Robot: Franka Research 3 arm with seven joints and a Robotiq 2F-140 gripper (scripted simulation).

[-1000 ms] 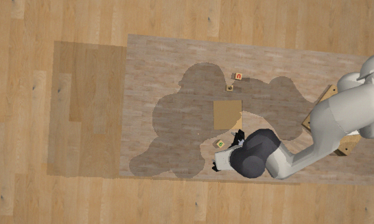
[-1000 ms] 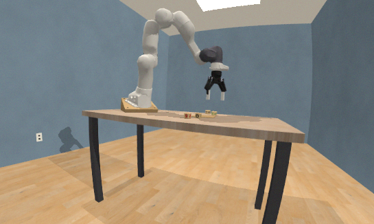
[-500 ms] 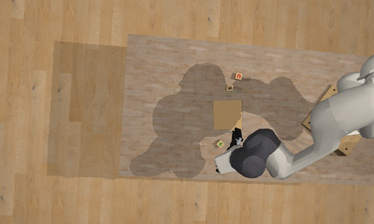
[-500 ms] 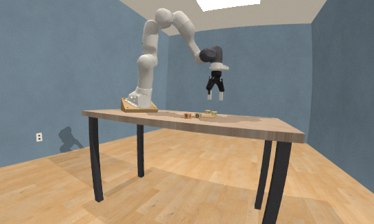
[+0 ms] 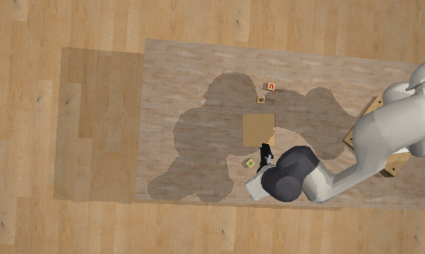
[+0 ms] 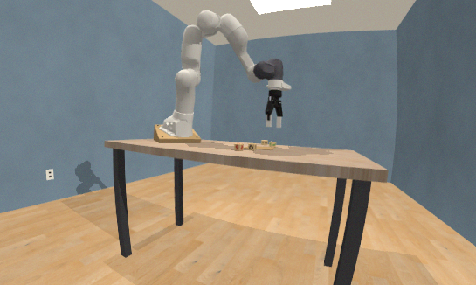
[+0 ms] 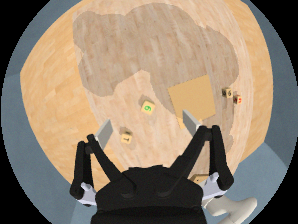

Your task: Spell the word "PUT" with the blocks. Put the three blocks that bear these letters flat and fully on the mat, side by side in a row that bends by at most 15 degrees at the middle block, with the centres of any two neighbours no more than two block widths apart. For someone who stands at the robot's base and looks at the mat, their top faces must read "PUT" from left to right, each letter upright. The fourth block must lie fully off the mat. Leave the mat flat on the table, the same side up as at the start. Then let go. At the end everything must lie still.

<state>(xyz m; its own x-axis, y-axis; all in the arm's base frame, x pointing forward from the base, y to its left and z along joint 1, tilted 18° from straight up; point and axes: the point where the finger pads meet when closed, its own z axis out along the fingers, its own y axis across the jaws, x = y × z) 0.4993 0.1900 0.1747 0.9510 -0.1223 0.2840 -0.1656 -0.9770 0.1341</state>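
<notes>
Right now the green P block is 110 mm below my hand. Round my hand: T block (110 mm below, 90 mm to the left, 80 mm behind); then block marked 6 (270 mm to the right, 110 mm below, 30 mm behind); then tan mat (140 mm to the right, 120 mm below, 40 mm behind).
</notes>
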